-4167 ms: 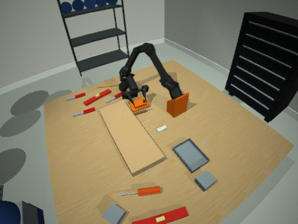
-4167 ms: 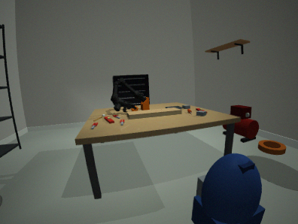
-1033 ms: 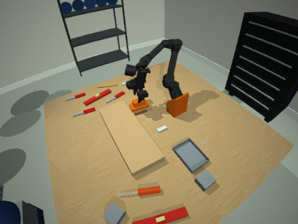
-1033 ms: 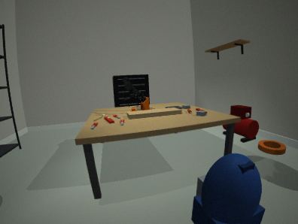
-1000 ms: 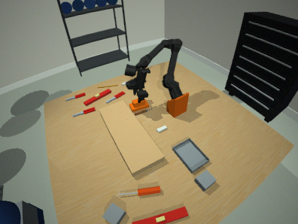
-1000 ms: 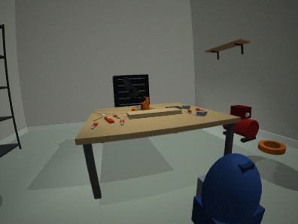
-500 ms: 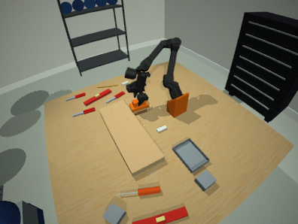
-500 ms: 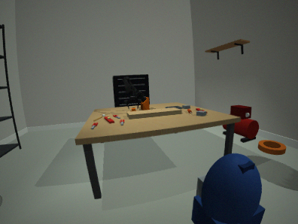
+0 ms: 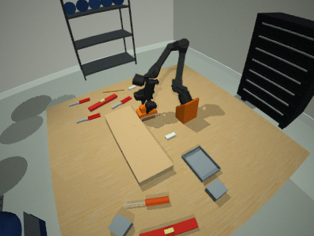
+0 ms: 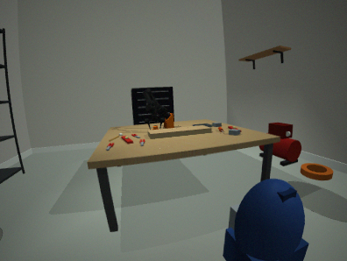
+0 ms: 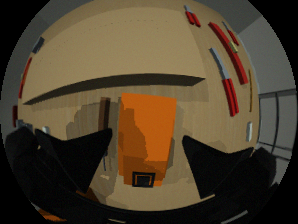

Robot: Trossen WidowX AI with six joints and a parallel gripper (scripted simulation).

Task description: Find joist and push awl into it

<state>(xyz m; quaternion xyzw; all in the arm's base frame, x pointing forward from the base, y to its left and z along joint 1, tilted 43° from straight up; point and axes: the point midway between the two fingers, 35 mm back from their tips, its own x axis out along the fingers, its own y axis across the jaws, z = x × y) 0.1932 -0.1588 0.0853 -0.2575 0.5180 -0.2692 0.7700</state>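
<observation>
Right now the orange stud finder is 20 mm behind my gripper tip, 10 mm to the left of it and 20 mm above it. The rest, counted from my gripper tip: indicator window: 40 mm behind, 10 mm to the left, 30 mm above; then grey tray: 60 mm behind, 490 mm to the left, 10 mm below; then awl: 20 mm behind, 70 mm to the left, 20 mm below.
</observation>
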